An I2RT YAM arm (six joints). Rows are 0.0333 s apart.
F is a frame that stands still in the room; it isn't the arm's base.
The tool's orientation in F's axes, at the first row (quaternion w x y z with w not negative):
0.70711, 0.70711, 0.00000, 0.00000
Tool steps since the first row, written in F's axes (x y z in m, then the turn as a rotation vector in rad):
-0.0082, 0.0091, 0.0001, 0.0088, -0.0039, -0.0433
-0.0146, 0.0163, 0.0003, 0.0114, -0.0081, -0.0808
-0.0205, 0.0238, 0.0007, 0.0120, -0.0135, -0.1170
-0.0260, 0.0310, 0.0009, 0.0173, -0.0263, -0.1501
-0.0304, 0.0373, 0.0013, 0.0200, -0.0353, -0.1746
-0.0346, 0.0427, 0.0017, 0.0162, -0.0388, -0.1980
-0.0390, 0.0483, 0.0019, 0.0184, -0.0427, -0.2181
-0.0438, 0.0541, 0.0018, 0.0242, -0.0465, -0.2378
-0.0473, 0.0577, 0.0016, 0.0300, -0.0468, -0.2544
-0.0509, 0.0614, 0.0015, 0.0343, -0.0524, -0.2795
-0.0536, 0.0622, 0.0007, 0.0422, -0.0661, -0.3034
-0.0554, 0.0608, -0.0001, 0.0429, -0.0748, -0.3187
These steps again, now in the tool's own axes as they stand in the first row. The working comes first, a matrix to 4 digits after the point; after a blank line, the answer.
The tool's axes in the first row as the columns of a matrix, in F's axes (used below as rounded here):
1.0000, 0.0000, 0.0000
0.0000, 0.0000, -1.0000
0.0000, 1.0000, 0.0000

-0.0082, 0.0001, -0.0091, 0.0088, -0.0433, 0.0039
-0.0146, 0.0003, -0.0163, 0.0114, -0.0808, 0.0081
-0.0205, 0.0007, -0.0238, 0.0120, -0.1170, 0.0135
-0.0260, 0.0009, -0.0310, 0.0173, -0.1501, 0.0263
-0.0304, 0.0013, -0.0373, 0.0200, -0.1746, 0.0353
-0.0346, 0.0017, -0.0427, 0.0162, -0.1980, 0.0388
-0.0390, 0.0019, -0.0483, 0.0184, -0.2181, 0.0427
-0.0438, 0.0018, -0.0541, 0.0242, -0.2378, 0.0465
-0.0473, 0.0016, -0.0577, 0.0300, -0.2544, 0.0468
-0.0509, 0.0015, -0.0614, 0.0343, -0.2795, 0.0524
-0.0536, 0.0007, -0.0622, 0.0422, -0.3034, 0.0661
-0.0554, -0.0001, -0.0608, 0.0429, -0.3187, 0.0748

